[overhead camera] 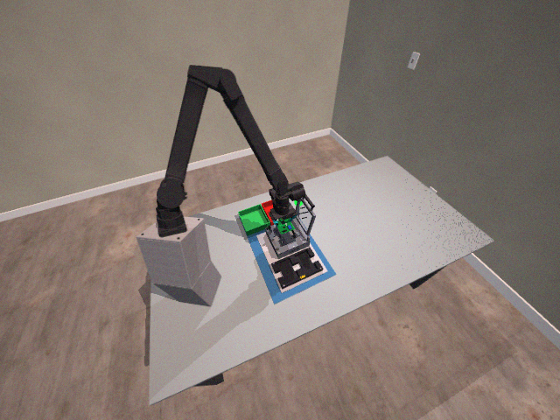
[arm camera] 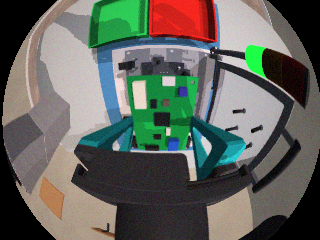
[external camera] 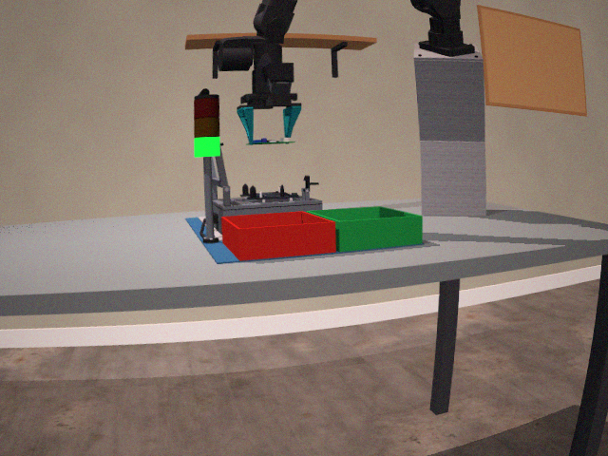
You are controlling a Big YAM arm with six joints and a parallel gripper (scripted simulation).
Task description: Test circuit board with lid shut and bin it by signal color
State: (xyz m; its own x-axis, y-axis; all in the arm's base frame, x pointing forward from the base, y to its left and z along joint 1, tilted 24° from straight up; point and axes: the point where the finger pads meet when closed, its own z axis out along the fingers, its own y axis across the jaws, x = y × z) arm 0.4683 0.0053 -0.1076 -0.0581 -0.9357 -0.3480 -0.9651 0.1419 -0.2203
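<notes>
My hand is 90 mm past the green bin, 210 mm to the right of it and 160 mm above it. The rest, counted from my hand: tester lid (120 mm ahead, 10 mm to the right, 10 mm above); then tester plate (10 mm ahead, 10 mm to the left, 100 mm below); then green circuit board (right at my hand).
</notes>
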